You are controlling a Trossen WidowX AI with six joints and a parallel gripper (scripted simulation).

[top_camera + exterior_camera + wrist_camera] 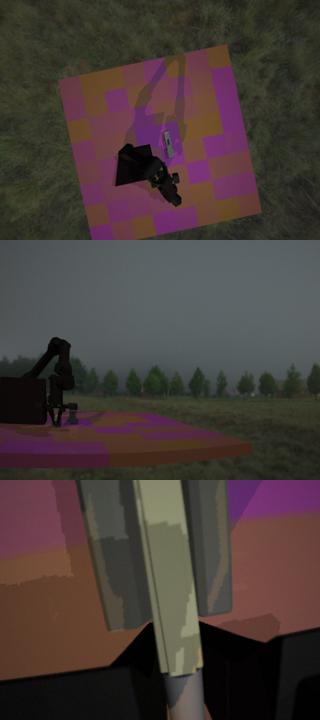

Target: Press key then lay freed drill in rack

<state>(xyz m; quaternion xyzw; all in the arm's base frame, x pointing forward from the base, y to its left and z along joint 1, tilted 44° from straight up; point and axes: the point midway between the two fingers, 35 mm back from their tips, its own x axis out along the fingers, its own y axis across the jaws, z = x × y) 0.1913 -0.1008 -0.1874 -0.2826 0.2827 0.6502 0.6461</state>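
My gripper tip is 4 cm to the right of the drill and 4 cm below it. Round my gripper tip: thin dark key (7 cm ahead, 25 cm to the left, 4 cm above); grey block (7 cm ahead, 22 cm to the left, 3 cm above); grey rack (5 cm to the left, 1 cm above).
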